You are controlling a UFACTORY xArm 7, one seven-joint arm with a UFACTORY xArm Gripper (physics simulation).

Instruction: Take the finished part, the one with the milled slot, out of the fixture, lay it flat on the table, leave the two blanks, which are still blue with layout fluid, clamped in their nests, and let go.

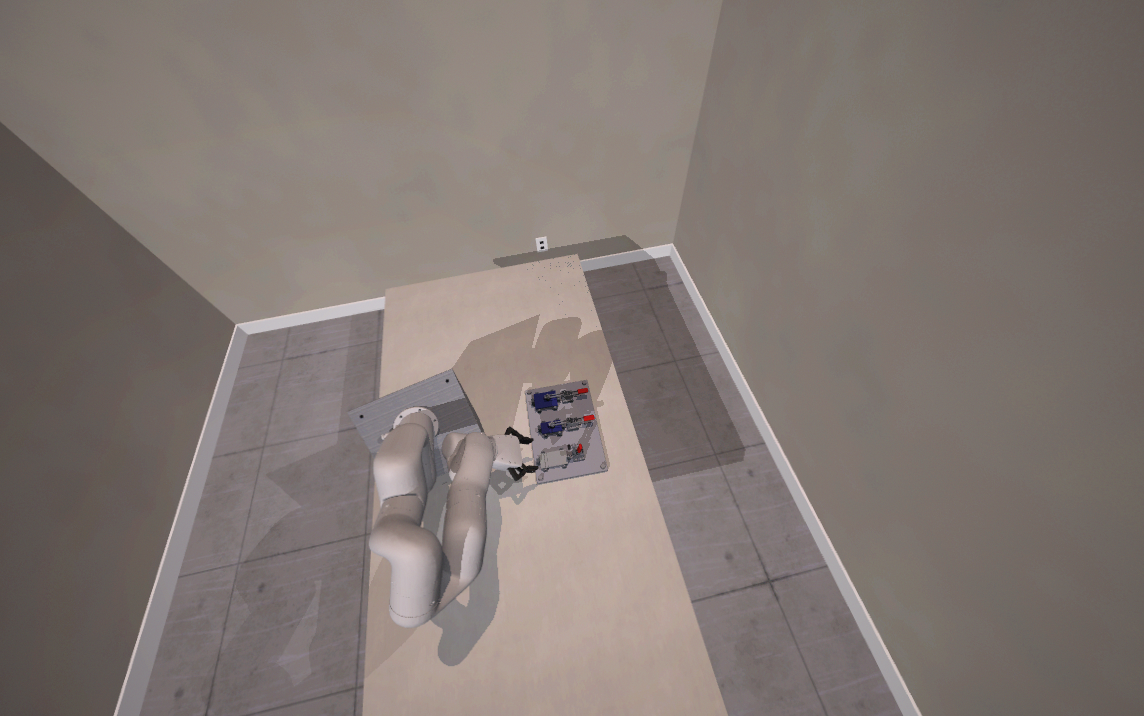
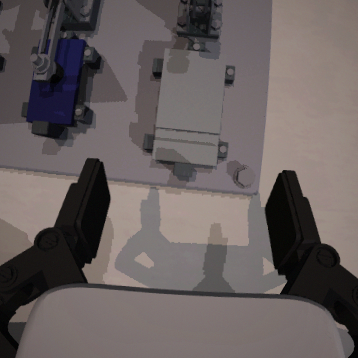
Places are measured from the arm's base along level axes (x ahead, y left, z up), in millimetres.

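Where they show: gripper, between the fingertips: [image 1: 533, 455] [image 2: 189, 183].
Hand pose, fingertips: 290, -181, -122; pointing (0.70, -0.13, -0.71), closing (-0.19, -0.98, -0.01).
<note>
After its pixels a point has its place, as x, y, z.
The finished part [image 1: 554, 458] @(350, -191, -197) [image 2: 191, 95] @(354, -193, -197), a pale grey block with a slot line across it, lies in the end nest of the fixture plate [image 1: 566, 478] @(362, -262, -218) [image 2: 120, 145] @(325, -129, -213). No clamp arm lies over it; its clamp [image 2: 200, 15] @(423, -210, -200) stands behind it, swung back. One blue blank [image 1: 550, 428] @(377, -91, -187) [image 2: 65, 100] @(363, -95, -187) sits in the middle nest under its clamp arm. The other blue blank [image 1: 545, 401] @(400, 15, -192) sits in the far nest, also with a clamp over it. My gripper [image 1: 524, 454] @(290, -181, -122) [image 2: 189, 183] @(290, -181, -122) is open and empty, beside the plate's edge, with its fingertips pointing toward the finished part and short of it.
The table [image 1: 582, 582] @(287, -554, -228) runs past both ends of the fixture. The arm's grey base plate [image 1: 379, 413] @(-75, 45, 65) is left of the fixture. Red clamp handles [image 1: 588, 417] @(509, -117, -167) stand along the fixture's right side. A bolt head [image 2: 244, 176] @(286, -227, -206) sits at the plate's near corner.
</note>
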